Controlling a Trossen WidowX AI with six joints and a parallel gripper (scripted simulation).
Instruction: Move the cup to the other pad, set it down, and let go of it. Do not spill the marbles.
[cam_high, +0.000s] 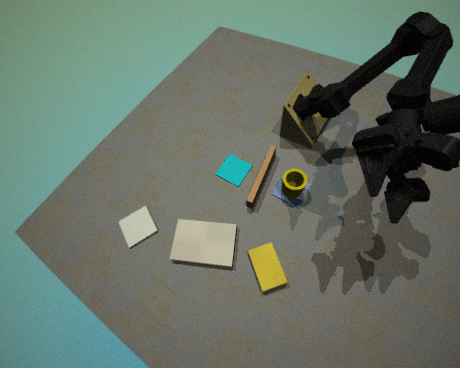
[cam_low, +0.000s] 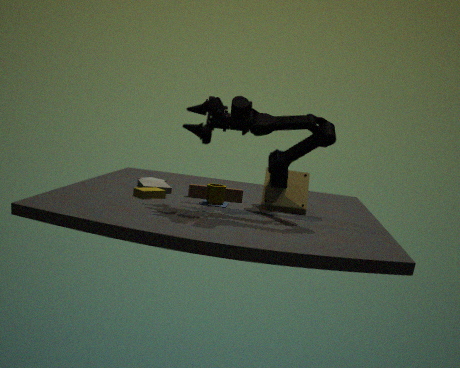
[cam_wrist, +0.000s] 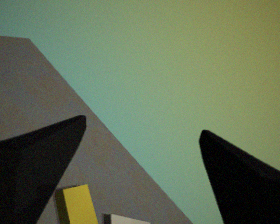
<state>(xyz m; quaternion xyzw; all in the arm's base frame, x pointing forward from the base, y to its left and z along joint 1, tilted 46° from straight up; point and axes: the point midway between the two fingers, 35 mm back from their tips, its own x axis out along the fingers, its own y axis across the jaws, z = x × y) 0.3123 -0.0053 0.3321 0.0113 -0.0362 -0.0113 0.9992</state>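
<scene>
The yellow cup is 130 mm behind my gripper tip, 160 mm to the right of it and 280 mm below it. Round my gripper tip: blue marble (130 mm behind, 150 mm to the right, 300 mm below); yellow block (130 mm ahead, 130 mm to the right, 300 mm below); light blue pad (130 mm behind, 160 mm to the right, 330 mm below).
</scene>
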